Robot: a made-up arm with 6 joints. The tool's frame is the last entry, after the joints.
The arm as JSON. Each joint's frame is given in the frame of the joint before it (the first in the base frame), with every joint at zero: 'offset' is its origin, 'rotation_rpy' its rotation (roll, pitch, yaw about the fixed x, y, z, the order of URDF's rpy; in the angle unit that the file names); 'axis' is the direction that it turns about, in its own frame. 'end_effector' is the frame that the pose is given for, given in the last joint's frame.
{
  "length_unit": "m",
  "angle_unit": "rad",
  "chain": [
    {
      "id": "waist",
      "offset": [
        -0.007,
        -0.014,
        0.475
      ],
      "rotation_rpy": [
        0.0,
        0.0,
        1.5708
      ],
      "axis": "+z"
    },
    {
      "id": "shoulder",
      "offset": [
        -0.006,
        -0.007,
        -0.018
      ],
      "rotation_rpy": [
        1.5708,
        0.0,
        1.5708
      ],
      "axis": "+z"
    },
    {
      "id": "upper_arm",
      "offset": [
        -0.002,
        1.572,
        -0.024
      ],
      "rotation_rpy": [
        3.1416,
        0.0,
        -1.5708
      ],
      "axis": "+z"
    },
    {
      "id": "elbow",
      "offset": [
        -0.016,
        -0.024,
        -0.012
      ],
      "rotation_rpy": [
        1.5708,
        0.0,
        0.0
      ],
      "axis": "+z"
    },
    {
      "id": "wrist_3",
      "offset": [
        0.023,
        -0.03,
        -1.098
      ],
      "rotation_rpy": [
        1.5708,
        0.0,
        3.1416
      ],
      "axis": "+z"
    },
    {
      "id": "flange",
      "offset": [
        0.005,
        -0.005,
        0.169
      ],
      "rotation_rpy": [
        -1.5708,
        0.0,
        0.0
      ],
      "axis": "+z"
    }
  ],
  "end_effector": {
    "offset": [
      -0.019,
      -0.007,
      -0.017
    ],
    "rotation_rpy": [
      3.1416,
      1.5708,
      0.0
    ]
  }
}
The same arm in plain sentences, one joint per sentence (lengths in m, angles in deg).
The arm has six revolute joints in a row. What follows holds with every joint at zero, and every direction is one of the base frame's.
The first joint is mounted 0.0070 m along -x and 0.0140 m along -y and 0.4750 m along +z from the base frame's origin and rotates about +z.
The second joint is mounted 0.0070 m along +x and 0.0060 m along -y and 0.0180 m along -z from the first joint and rotates about +y.
The third joint is mounted 0.0020 m along +x and 0.0240 m along -y and 1.5720 m along +z from the second joint and rotates about -y.
The fourth joint is mounted 0.0240 m along -x and 0.0120 m along +y and 0.0160 m along +z from the third joint and rotates about -x.
The fifth joint is mounted 1.0980 m along +x and 0.0300 m along +y and 0.0230 m along -z from the fourth joint and rotates about -y.
The sixth joint is mounted 0.0050 m along +x and 0.1690 m along -y and 0.0050 m along +z from the fifth joint and rotates about -x.
The tool frame, which is the frame that the pose is given for, is mounted 0.0170 m along +x and 0.0070 m along -y and 0.0190 m along -z from the sixth joint; its axes are the base frame's turned by roll 180.00, pitch 0.00 and yaw 0.00 deg (as in URDF: about the fixed x, then y, then z).

